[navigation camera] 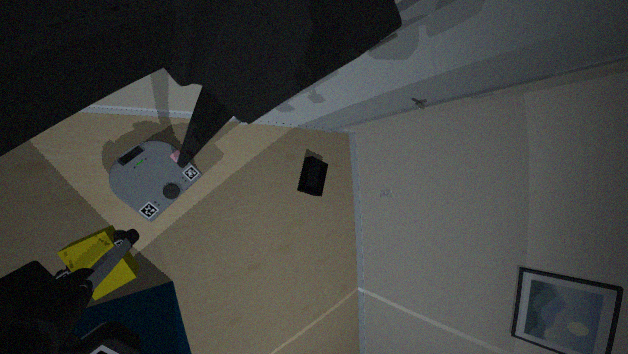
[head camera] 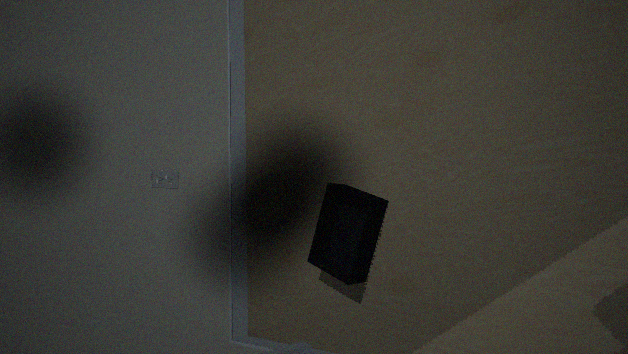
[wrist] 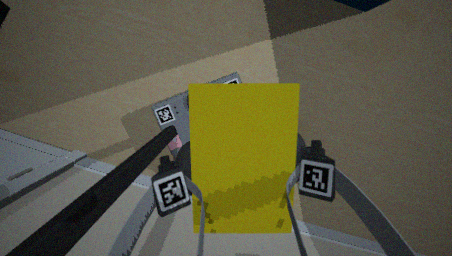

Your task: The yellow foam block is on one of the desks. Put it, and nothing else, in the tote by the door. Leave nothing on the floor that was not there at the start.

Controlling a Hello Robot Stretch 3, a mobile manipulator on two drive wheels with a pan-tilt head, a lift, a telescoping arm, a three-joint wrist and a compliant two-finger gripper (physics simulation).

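Where they show: gripper, fingertip midpoint: (navigation camera: pixel 104 250); robot's base, origin of the base link: (navigation camera: pixel 171 189).
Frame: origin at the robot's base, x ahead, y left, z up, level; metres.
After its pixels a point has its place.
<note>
The yellow foam block (navigation camera: pixel 117 280) @[x 0.024, y -0.132, z 0.863 m] (wrist: pixel 243 125) is held between the two fingers of my gripper (navigation camera: pixel 97 257) @[x -0.020, y -0.123, z 0.813 m] (wrist: pixel 239 153) @[x -0.020, y -0.123, z 0.813 m]. In the wrist view its broad face is upright in the picture, with a finger pressed to each side. The gripper holds it above the floor, beside the robot's base in the navigation view. The black tote (head camera: pixel 347 232) @[x 0.679, y 0.827, z 0.003 m] (navigation camera: pixel 313 176) @[x 0.686, y 0.834, z 0.003 m] stands on the floor near the wall, apart from the gripper and block. Its inside is too dark to make out. The gripper does not show in the head view.
The grey robot base (navigation camera: pixel 142 175) @[x -0.138, y -0.033, z 0.160 m] (wrist: pixel 182 125) stands left of the tote in the navigation view. A dark blue surface (navigation camera: pixel 145 320) @[x 0.304, y -0.471, z 0.295 m] (wrist: pixel 365 4) lies near the gripper. A door handle (navigation camera: pixel 419 102) @[x 0.426, y 1.187, z 0.912 m] and a framed picture (navigation camera: pixel 565 310) @[x 1.767, y 0.701, z 1.653 m] are on the walls. Dark blurred patches cover part of the head view.
</note>
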